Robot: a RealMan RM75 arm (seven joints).
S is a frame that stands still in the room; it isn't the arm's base.
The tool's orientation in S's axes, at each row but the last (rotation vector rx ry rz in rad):
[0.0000, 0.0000, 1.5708]
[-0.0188, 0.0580, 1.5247]
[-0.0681, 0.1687, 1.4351]
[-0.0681, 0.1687, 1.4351]
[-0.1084, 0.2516, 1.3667]
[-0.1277, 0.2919, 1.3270]
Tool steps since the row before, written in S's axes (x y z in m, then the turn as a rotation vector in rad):
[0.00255, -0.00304, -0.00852, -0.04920, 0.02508, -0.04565]
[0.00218, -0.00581, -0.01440, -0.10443, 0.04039, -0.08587]
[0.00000, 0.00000, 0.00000, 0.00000, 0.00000, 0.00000]
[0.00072, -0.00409, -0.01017, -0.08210, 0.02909, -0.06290]
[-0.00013, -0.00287, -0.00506, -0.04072, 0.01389, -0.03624]
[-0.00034, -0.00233, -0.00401, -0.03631, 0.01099, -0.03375]
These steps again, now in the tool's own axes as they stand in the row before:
[-0.00304, -0.00255, -0.00852, 0.02508, 0.04920, -0.04565]
[-0.00498, -0.00279, -0.01460, 0.03987, 0.10410, -0.08651]
[0.00000, 0.00000, 0.00000, 0.00000, 0.00000, 0.00000]
[-0.00232, -0.00182, -0.01058, 0.02802, 0.08173, -0.06386]
[-0.00154, -0.00081, -0.00555, 0.01459, 0.04008, -0.03667]
[-0.00112, -0.00053, -0.00448, 0.01211, 0.03529, -0.03444]

